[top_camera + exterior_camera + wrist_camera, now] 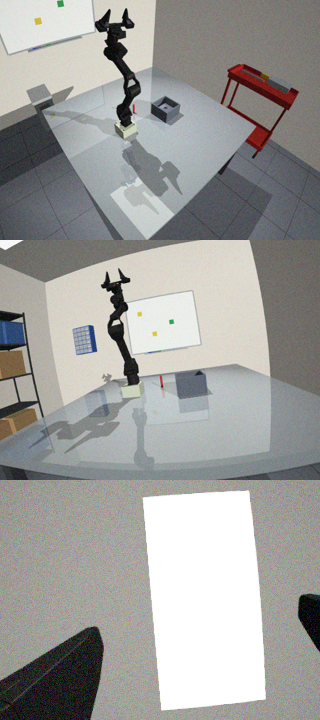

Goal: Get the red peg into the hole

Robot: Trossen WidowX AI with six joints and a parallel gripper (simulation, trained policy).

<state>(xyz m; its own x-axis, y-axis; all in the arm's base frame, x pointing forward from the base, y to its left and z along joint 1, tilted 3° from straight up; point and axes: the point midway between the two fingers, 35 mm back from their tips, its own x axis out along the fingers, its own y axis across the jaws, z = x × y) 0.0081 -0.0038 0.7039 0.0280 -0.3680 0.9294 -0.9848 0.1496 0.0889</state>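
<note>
The red peg is 19 cm ahead of my gripper tip, 13 cm to the left of it and 77 cm below it. The rest, counted from my gripper tip: dark grey box: 37 cm ahead, 5 cm to the right, 78 cm below; then pale plate: 37 cm ahead, 5 cm to the right, 76 cm below.
</note>
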